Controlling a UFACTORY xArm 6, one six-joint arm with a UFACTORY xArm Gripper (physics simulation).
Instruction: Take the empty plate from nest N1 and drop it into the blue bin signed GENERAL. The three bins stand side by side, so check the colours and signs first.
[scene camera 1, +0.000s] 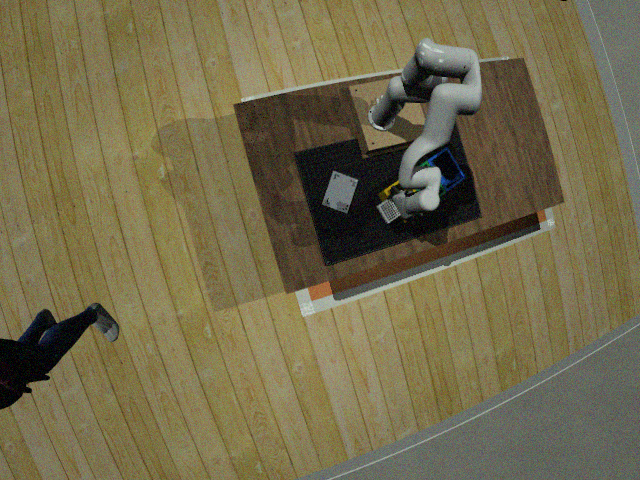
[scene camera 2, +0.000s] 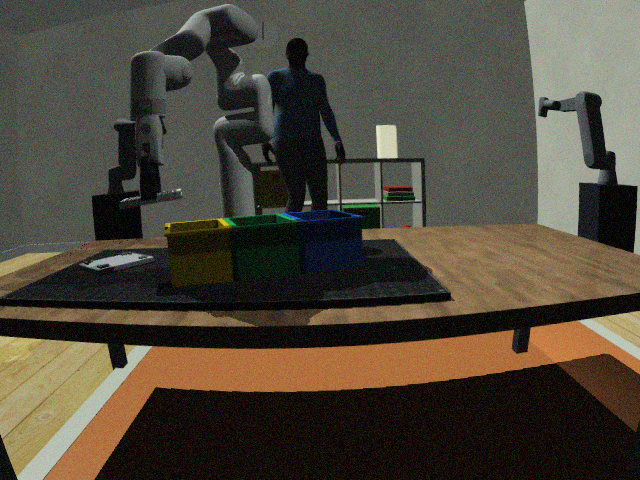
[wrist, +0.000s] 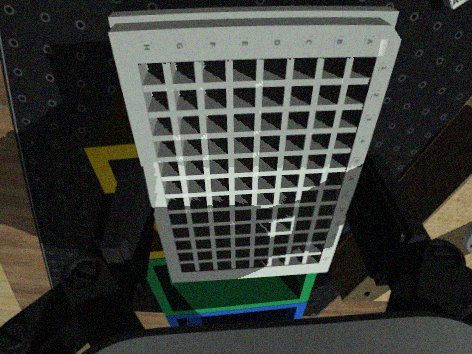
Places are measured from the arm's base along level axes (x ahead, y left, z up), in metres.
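Pixels of known places: gripper, between the fingertips: (scene camera 1: 394, 206) (scene camera 2: 151, 197) (wrist: 253, 182); arm's base, origin of its link: (scene camera 1: 381, 117).
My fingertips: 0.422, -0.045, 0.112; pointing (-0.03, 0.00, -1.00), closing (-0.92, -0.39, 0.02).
Note:
For each thing: its top centre in the pictures, then the offset to it from my fingertips, as dx, dy, dz. Level surfaces: height alone.
- light grey plate, centre of its top: (wrist: 257, 203) (scene camera 2: 151, 192) (scene camera 1: 395, 206) +0.000, +0.000, +0.011
- green bin, centre of its top: (wrist: 235, 284) (scene camera 2: 258, 219) (scene camera 1: 426, 183) -0.091, +0.197, -0.062
- pale nest, centre of its top: (scene camera 2: 115, 258) (scene camera 1: 340, 191) -0.103, -0.184, -0.144
- black mat, height of its surface: dz -0.162
- wooden table, height of its surface: dz -0.175
The light grey plate (scene camera 1: 387, 211) (scene camera 2: 170, 195) (wrist: 257, 107) has a grid of square wells. My gripper (scene camera 1: 395, 207) (scene camera 2: 150, 194) (wrist: 253, 182) is shut on its long sides and holds it high above the mat, near the yellow bin (scene camera 1: 384, 193) (scene camera 2: 201, 258) (wrist: 101, 167). The green bin (scene camera 1: 424, 164) (scene camera 2: 266, 255) (wrist: 230, 308) stands between the yellow one and the blue bin (scene camera 1: 455, 161) (scene camera 2: 331, 248) (wrist: 299, 311). I cannot read signs on them. The arm hides part of the bins in the first scene view. The pale nest (scene camera 1: 339, 191) (scene camera 2: 121, 261) holds no plate; its label is unreadable.
The bins and nest are on a black mat (scene camera 1: 336, 245) (scene camera 2: 392, 289) on the wooden table (scene camera 1: 511, 129) (scene camera 2: 491, 258). A beige board (scene camera 1: 379, 138) lies under the arm's base. A person (scene camera 1: 62, 333) (scene camera 2: 299, 113) stands away from the table.

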